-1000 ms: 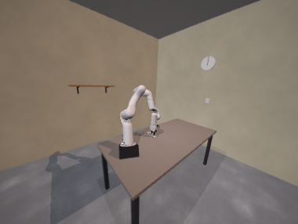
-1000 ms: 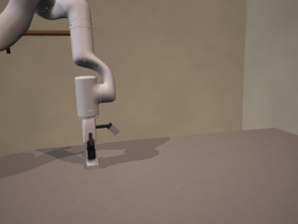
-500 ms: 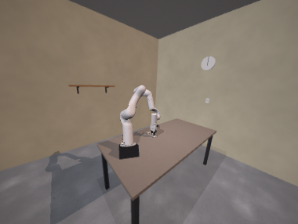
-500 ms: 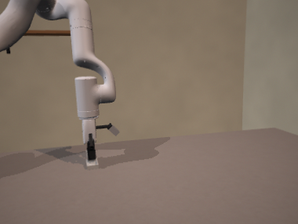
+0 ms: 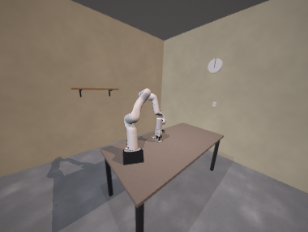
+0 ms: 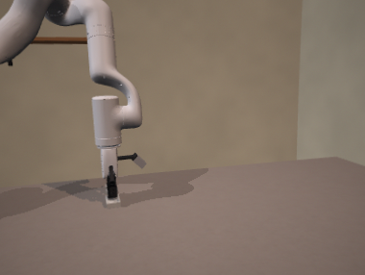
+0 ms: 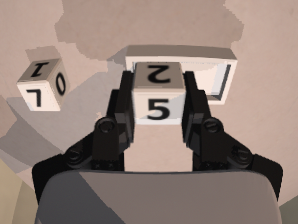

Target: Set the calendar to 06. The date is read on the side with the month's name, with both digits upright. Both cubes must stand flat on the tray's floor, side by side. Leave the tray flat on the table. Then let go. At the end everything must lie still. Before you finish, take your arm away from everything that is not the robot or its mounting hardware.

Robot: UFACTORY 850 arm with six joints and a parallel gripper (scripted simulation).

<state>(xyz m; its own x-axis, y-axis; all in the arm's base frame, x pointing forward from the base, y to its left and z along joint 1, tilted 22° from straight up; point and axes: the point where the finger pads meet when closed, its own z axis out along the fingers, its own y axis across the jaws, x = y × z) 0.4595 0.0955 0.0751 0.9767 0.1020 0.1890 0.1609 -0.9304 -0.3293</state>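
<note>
Now: the white number cube 10 mm below my hand. From my hand the other things lie so: white calendar tray: 20 mm to the right, 30 mm below.
</note>
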